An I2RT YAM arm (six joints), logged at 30 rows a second.
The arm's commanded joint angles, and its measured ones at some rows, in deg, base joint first. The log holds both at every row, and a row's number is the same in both.
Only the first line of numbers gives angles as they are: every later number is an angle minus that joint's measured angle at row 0.
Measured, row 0: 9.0 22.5 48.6 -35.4 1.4 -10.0
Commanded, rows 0 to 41: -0.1 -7.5 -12.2 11.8 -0.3 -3.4; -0.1 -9.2 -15.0 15.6 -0.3 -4.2; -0.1 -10.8 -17.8 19.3 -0.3 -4.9; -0.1 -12.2 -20.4 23.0 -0.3 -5.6; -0.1 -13.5 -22.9 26.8 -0.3 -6.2; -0.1 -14.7 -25.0 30.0 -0.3 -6.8; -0.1 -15.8 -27.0 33.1 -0.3 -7.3; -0.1 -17.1 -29.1 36.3 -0.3 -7.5; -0.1 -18.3 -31.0 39.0 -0.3 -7.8; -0.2 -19.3 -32.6 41.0 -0.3 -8.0; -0.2 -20.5 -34.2 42.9 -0.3 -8.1; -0.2 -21.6 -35.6 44.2 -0.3 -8.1; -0.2 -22.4 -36.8 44.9 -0.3 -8.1; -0.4 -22.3 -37.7 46.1 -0.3 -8.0; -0.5 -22.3 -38.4 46.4 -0.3 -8.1; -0.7 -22.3 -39.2 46.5 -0.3 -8.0; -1.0 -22.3 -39.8 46.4 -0.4 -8.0; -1.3 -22.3 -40.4 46.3 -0.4 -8.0; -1.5 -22.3 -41.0 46.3 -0.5 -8.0; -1.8 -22.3 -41.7 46.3 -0.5 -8.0; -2.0 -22.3 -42.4 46.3 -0.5 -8.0; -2.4 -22.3 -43.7 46.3 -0.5 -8.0; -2.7 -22.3 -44.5 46.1 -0.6 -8.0; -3.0 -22.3 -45.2 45.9 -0.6 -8.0; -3.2 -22.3 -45.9 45.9 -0.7 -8.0; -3.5 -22.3 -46.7 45.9 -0.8 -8.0; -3.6 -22.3 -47.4 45.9 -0.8 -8.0; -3.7 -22.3 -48.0 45.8 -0.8 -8.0; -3.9 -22.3 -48.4 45.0 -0.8 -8.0; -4.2 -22.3 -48.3 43.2 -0.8 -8.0; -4.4 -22.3 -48.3 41.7 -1.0 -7.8; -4.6 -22.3 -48.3 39.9 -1.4 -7.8; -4.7 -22.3 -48.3 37.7 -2.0 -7.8; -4.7 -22.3 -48.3 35.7 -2.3 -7.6; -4.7 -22.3 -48.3 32.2 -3.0 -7.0; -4.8 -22.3 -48.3 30.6 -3.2 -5.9; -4.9 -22.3 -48.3 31.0 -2.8 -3.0; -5.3 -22.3 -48.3 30.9 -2.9 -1.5; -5.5 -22.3 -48.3 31.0 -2.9 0.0; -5.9 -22.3 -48.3 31.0 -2.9 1.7; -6.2 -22.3 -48.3 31.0 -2.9 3.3; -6.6 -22.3 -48.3 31.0 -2.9 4.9
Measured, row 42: -5.4 -21.7 -48.1 30.9 -2.0 -2.7
